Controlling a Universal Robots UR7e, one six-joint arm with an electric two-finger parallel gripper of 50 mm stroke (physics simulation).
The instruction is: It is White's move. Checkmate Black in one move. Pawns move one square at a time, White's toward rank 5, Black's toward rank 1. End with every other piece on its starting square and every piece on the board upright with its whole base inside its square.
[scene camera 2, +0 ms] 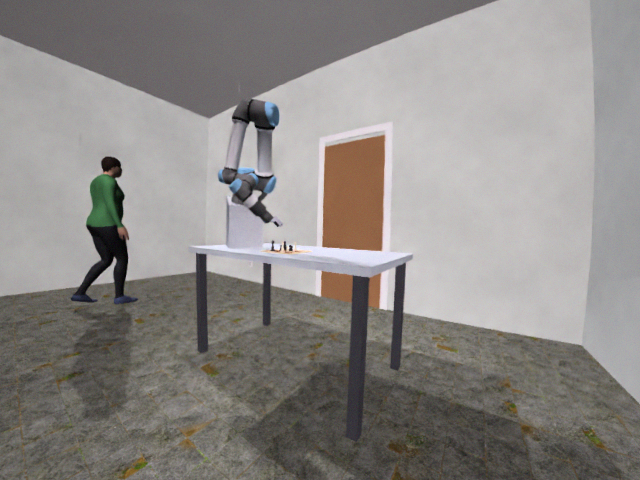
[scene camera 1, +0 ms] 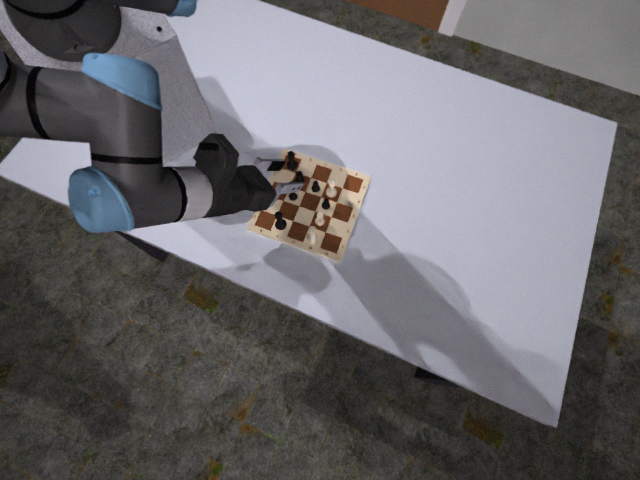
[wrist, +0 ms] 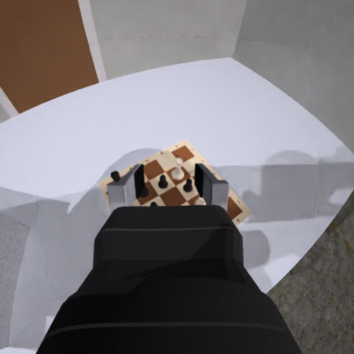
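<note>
The chessboard lies on the table. A white piece stands beside two black pawns. Two more white pieces stand towards the lower right edge in scene camera 1. A tall black piece stands at a corner, another black piece near the lower left edge. Black pieces stand between them. My gripper is open and empty, tilted, above the board. Its body hides part of the board in the wrist view.
The white table extends around the board. The grey robot pedestal stands at one end. A person in green stands on the floor behind, left of the table. A brown door is in the wall.
</note>
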